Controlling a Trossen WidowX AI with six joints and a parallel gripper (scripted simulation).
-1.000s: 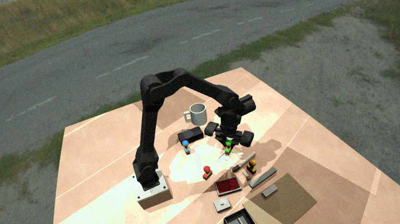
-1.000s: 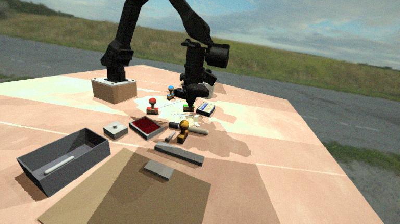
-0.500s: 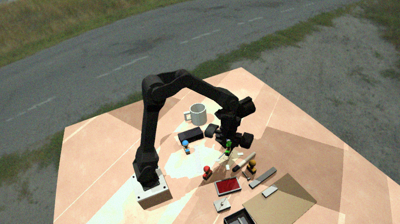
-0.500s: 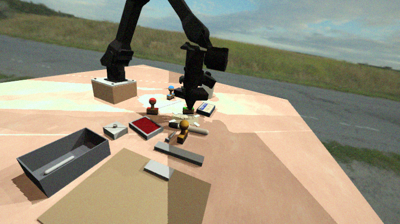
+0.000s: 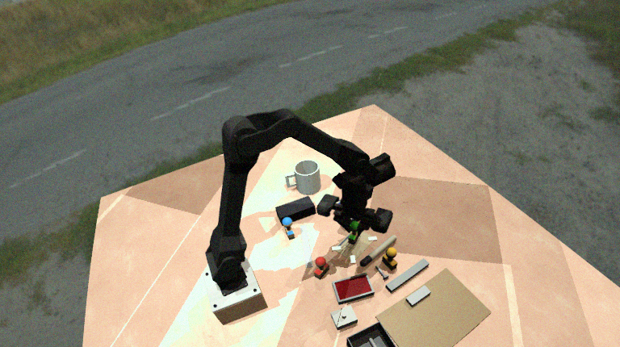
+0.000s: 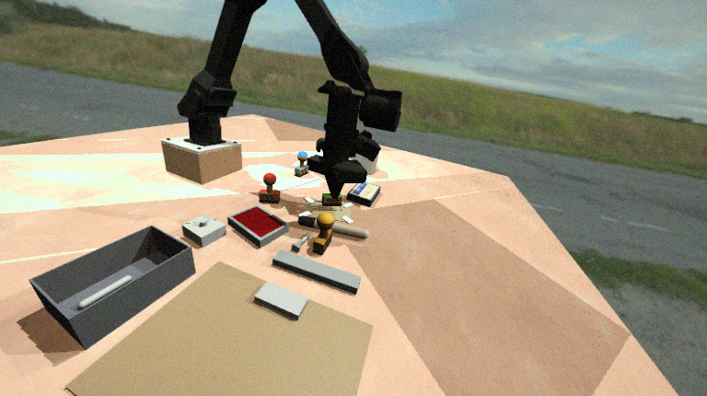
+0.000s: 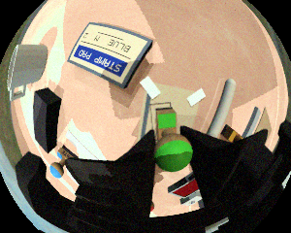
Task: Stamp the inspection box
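The card lies 10 mm behind my gripper tip, 10 mm to the right of it and 40 mm below it. Also, from my gripper tip: marker: 10 mm ahead, 70 mm to the right, 30 mm below; then green-knobbed stamp: right at my gripper tip; then blue stamp pad: 50 mm ahead, 100 mm to the left, 20 mm below.
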